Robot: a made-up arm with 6 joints.
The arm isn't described. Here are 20 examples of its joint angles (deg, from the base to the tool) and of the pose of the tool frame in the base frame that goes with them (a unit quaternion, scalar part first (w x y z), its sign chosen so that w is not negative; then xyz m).
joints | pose
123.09 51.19 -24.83 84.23 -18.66 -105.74 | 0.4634 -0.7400 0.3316 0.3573 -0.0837 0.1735 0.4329
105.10 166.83 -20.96 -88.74 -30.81 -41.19 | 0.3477 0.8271 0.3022 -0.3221 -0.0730 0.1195 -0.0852
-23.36 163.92 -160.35 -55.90 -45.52 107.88 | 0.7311 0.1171 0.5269 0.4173 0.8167 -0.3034 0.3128
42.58 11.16 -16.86 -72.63 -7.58 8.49 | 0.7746 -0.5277 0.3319 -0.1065 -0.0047 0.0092 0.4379
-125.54 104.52 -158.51 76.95 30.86 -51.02 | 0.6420 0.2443 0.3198 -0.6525 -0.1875 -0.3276 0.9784
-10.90 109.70 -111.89 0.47 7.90 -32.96 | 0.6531 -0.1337 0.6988 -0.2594 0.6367 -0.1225 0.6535
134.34 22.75 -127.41 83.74 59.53 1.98 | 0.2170 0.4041 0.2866 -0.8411 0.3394 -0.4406 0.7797
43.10 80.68 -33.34 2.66 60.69 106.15 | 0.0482 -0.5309 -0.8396 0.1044 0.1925 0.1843 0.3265
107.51 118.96 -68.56 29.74 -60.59 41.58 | 0.2390 -0.1063 0.6309 0.7305 -0.1554 0.6026 0.3099
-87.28 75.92 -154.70 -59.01 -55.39 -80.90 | 0.3393 0.2720 0.3475 0.8308 0.0506 0.0727 1.0413
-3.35 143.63 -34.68 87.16 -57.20 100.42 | 0.4773 0.8759 -0.0255 -0.0655 0.3292 -0.0836 -0.0177
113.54 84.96 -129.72 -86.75 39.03 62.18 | 0.7072 -0.2075 0.4147 0.5337 -0.0665 0.2720 0.9732
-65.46 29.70 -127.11 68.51 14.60 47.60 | 0.9013 -0.0593 0.1184 0.4124 -0.1836 0.4445 0.8767
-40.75 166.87 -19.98 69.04 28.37 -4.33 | 0.5348 -0.7239 -0.4250 -0.0969 0.1122 -0.0523 -0.0702
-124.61 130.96 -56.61 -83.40 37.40 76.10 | 0.2318 -0.8312 -0.4394 0.2496 -0.3320 -0.4005 0.0784
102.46 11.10 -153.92 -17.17 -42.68 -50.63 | 0.6334 0.7439 -0.1578 0.1432 0.1648 -0.8172 0.4764
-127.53 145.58 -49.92 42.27 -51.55 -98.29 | 0.3021 -0.5259 -0.7333 0.3073 -0.3228 -0.3539 -0.0418
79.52 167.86 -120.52 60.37 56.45 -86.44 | 0.0422 0.8176 -0.4122 -0.3998 0.0837 0.7553 -0.0691
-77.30 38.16 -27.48 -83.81 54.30 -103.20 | 0.6257 0.3911 -0.6477 0.1900 -0.0379 -0.1113 0.4834
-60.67 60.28 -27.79 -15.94 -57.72 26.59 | 0.8192 0.2402 0.4528 -0.2572 0.1324 -0.1993 0.4879
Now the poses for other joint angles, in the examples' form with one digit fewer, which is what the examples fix.
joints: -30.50 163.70 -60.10 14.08 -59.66 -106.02
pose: 0.095 -0.468 0.770 -0.423 0.408 -0.259 -0.178
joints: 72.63 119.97 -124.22 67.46 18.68 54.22
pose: 0.185 -0.181 -0.672 -0.694 0.191 0.685 0.626
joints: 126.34 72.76 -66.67 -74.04 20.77 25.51
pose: 0.586 -0.731 0.154 0.314 -0.197 0.311 0.637
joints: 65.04 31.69 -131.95 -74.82 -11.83 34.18
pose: 0.963 0.067 -0.174 0.195 -0.226 -0.449 0.880
